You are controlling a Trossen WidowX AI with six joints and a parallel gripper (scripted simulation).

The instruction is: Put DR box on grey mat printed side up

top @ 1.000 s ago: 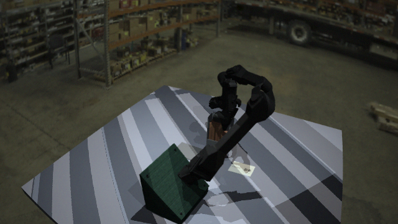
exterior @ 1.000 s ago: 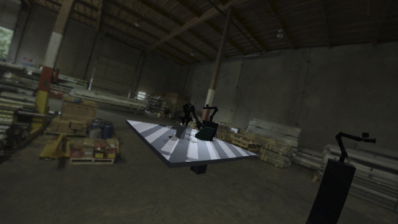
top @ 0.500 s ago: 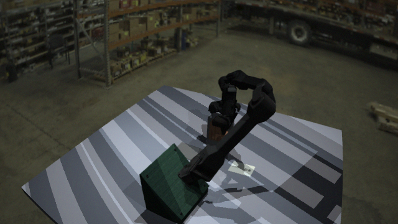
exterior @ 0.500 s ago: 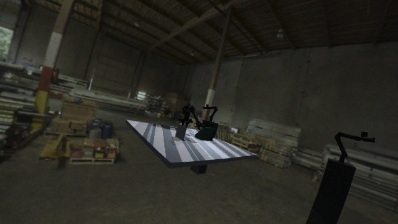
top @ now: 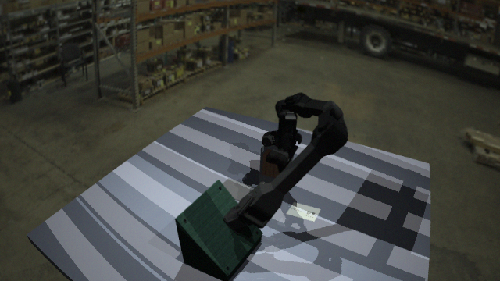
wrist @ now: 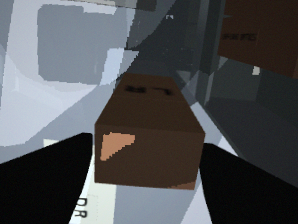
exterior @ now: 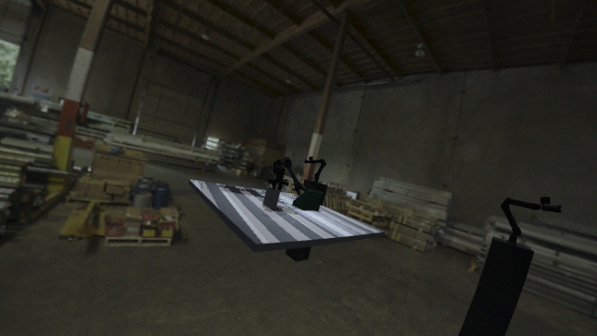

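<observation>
Right now the grey mat is 140 mm to the left of my gripper tip, 110 mm below it and 50 mm behind it. Also, from my gripper tip: white card: 110 mm to the right, 110 mm below, 60 mm behind.
</observation>
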